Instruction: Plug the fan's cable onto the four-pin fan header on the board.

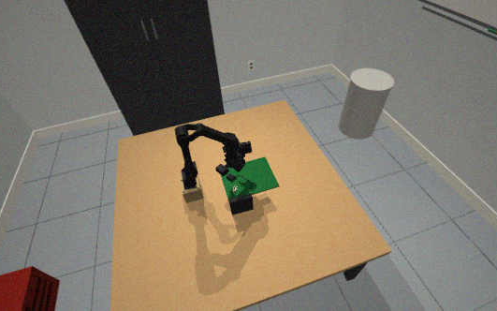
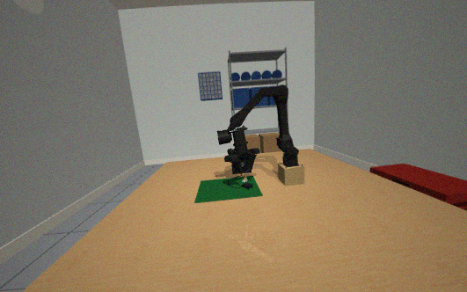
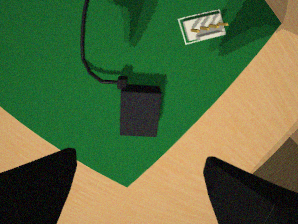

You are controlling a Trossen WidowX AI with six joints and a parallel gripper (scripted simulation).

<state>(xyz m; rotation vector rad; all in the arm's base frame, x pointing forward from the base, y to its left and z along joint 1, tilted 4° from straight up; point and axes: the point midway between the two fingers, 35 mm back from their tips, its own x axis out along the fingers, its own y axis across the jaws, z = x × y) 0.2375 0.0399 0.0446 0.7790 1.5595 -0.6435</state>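
The black fan plug is 7 cm below my gripper tip and 1 cm to the left of it. Also, from my gripper tip: black fan 22 cm to the right, 3 cm below, 2 cm ahead; then green board 10 cm below, 10 cm ahead, 2 cm to the right; then fan header 9 cm below, 8 cm to the right, 1 cm ahead.
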